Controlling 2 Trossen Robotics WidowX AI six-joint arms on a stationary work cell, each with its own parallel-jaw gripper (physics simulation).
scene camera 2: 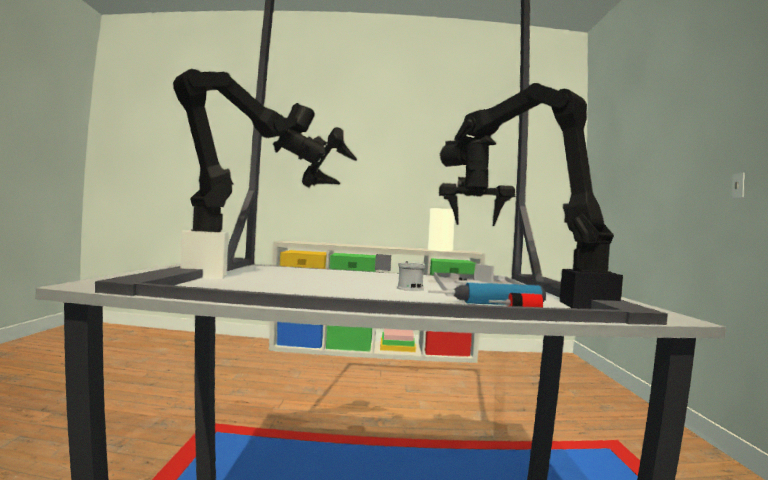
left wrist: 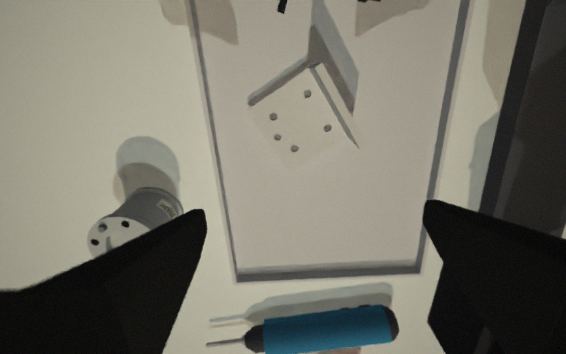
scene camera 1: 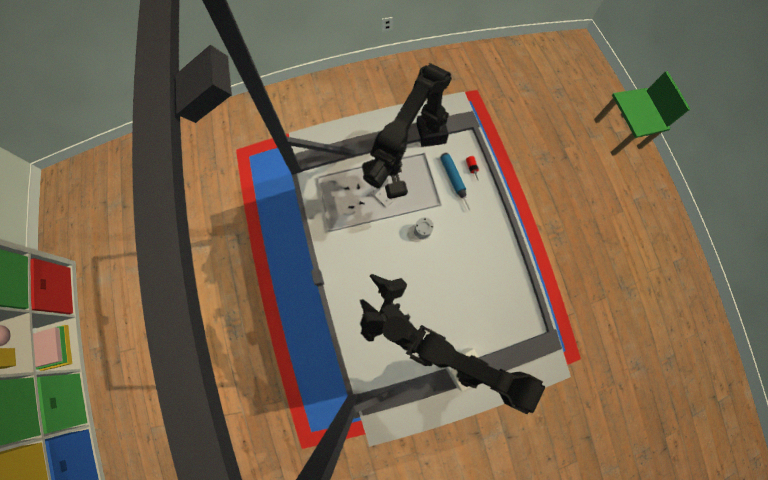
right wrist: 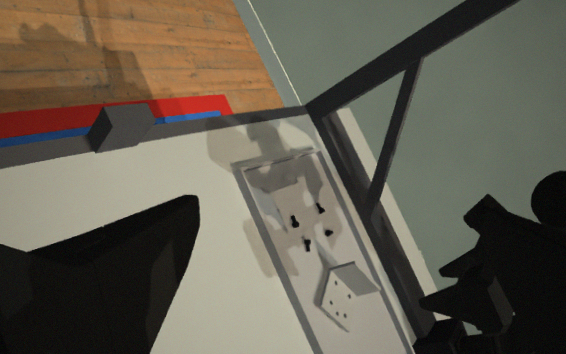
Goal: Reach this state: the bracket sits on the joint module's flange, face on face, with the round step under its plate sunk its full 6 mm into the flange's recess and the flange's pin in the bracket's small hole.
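Places are measured from the left arm's base along level axes (x ahead, y left, z up), in centimetres.
Pixels of known places: left gripper, between the fingertips: (scene camera 2: 475, 225) (left wrist: 312, 214) (scene camera 1: 390, 178) (right wrist: 430, 287); right gripper, between the fingertips: (scene camera 2: 348, 171) (scene camera 1: 365, 287) (right wrist: 342, 217); left arm's base, origin of its link: (scene camera 2: 591, 271) (scene camera 1: 432, 125) (right wrist: 464, 352); right arm's base, origin of its link: (scene camera 2: 206, 231).
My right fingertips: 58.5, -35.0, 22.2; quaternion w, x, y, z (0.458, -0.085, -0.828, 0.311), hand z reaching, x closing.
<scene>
Ahead of a thing's pixels: the offset from my right fingertips to its top centre, as dx, dy, dz. "spot": to the spot under its first point.
The pale bracket (scene camera 1: 383, 198) (scene camera 2: 484, 272) (left wrist: 300, 120) (right wrist: 340, 297) lies in the tray, its plate with several holes facing up and its other wall upright. Its round step does not show. The grey joint module @(-20.2, +22.9, -23.1) (scene camera 1: 423, 228) (scene camera 2: 410, 276) (left wrist: 145, 207) stands upright beside the tray, flange up, apart from the bracket; a finger partly hides the flange in the left wrist view. My left gripper (scene camera 1: 387, 181) (scene camera 2: 475, 224) (left wrist: 312, 214) (right wrist: 430, 287) is open and empty, pointing down high above the tray area. My right gripper (scene camera 1: 366, 289) (scene camera 2: 347, 170) is open and empty, high over the table's other half.
The tray @(spot: -36.2, +31.0, -29.0) (scene camera 1: 434, 186) (left wrist: 327, 272) also holds several black screws @(-33.6, -0.7, -28.0) (scene camera 1: 352, 206) (right wrist: 294, 221). A blue screwdriver @(spot: -38.3, +38.3, -25.5) (scene camera 1: 453, 174) (scene camera 2: 498, 292) (left wrist: 327, 329) and a small red screwdriver @(-40.2, +47.5, -26.0) (scene camera 1: 471, 164) (scene camera 2: 529, 300) lie beside it. Dark frame beams border the table.
</scene>
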